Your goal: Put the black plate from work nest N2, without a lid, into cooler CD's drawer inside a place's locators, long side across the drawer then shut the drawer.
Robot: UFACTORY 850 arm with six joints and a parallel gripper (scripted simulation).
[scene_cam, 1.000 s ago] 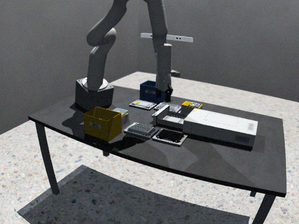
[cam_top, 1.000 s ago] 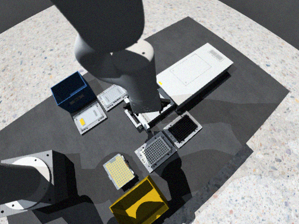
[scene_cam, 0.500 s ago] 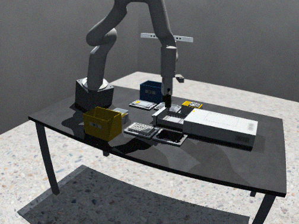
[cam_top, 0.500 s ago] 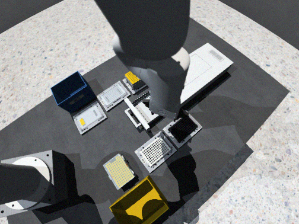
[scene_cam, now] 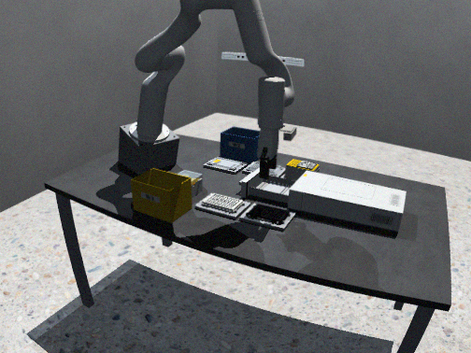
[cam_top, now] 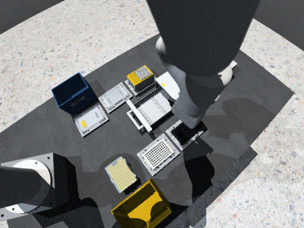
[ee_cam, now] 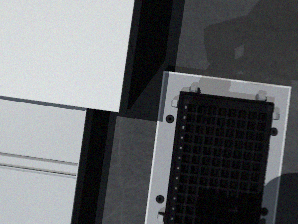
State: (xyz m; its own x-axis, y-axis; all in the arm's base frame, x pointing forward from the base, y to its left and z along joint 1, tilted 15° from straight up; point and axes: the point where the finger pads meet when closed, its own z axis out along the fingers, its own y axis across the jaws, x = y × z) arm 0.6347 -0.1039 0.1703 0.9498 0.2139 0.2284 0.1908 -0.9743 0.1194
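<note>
The black plate lies 3 cm ahead of my hand, 3 cm to the right of it and 14 cm below it. Round my hand: drawer: 3 cm behind, 16 cm to the left, 12 cm below; white plate: 15 cm behind, 4 cm to the right, 14 cm below; white cooler: 12 cm ahead, 17 cm to the left, 12 cm below.
</note>
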